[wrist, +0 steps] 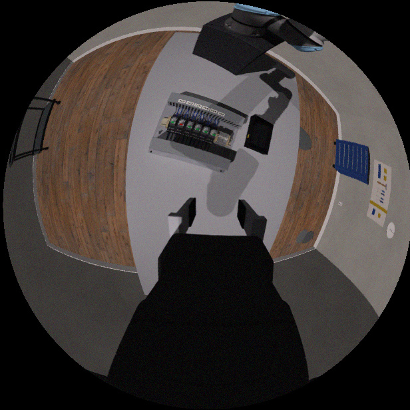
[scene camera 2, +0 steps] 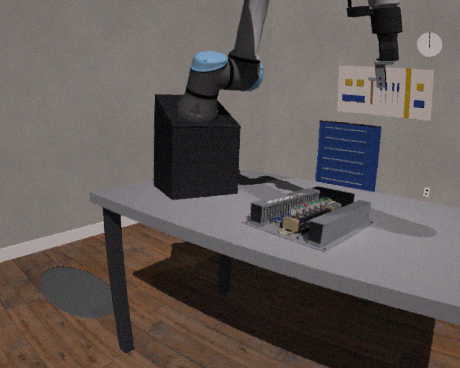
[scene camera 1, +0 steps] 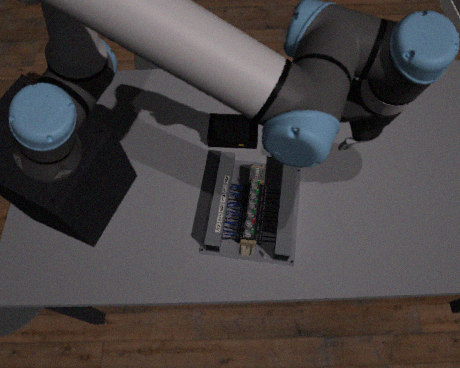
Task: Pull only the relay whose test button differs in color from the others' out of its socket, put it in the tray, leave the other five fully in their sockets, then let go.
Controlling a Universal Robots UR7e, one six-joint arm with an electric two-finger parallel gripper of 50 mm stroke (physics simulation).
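Places are measured from the arm's base along level axes (x up, y left, z back), in metres.
Pixels of known places: gripper, fingertip midpoint: point(scene camera 2: 381, 85) point(scene camera 1: 340, 134); arm's base at its link origin: point(scene camera 2: 196, 113) point(scene camera 1: 48, 152).
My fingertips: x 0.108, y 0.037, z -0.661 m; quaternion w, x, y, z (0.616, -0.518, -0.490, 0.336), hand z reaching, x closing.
Ahead of a thing's pixels: the offset from my fingertips to its top centre. "pt": to the spot under its first point. Level surfaces: height alone.
The relay with the red test button @(dx -0.333, dy -0.071, dz +0.169 m) point(scene camera 1: 253, 221) point(scene camera 2: 305, 205) point(wrist: 181, 124) sits in the relay row, second from the row's end away from the tray. The other relays, with green buttons, stand in the same row; one of them point(wrist: 198, 128) is near the middle. All appear seated, but their depth is too small to tell. The black tray @(dx -0.367, dy +0.261, dz +0.254 m) point(scene camera 1: 233, 145) point(scene camera 2: 350, 196) point(wrist: 267, 149) lies beside the panel and looks empty. My gripper point(scene camera 2: 381, 86) point(wrist: 216, 207) is open and empty, high above the table and off to the side of the panel.
The panel's grey wire ducts @(pt dx -0.340, dy -0.028, dz +0.066 m) point(scene camera 1: 288, 210) point(scene camera 2: 345, 220) point(wrist: 200, 156) flank the relay row on both sides. Blue wires @(pt dx -0.400, dy -0.025, dz +0.229 m) point(scene camera 1: 231, 212) point(wrist: 196, 116) run along one side, black ones along the other. The robot's black pedestal point(scene camera 1: 100, 200) point(scene camera 2: 205, 160) point(wrist: 225, 50) stands on the table @(dx -0.402 m) point(scene camera 1: 150, 270) point(scene camera 2: 270, 250).
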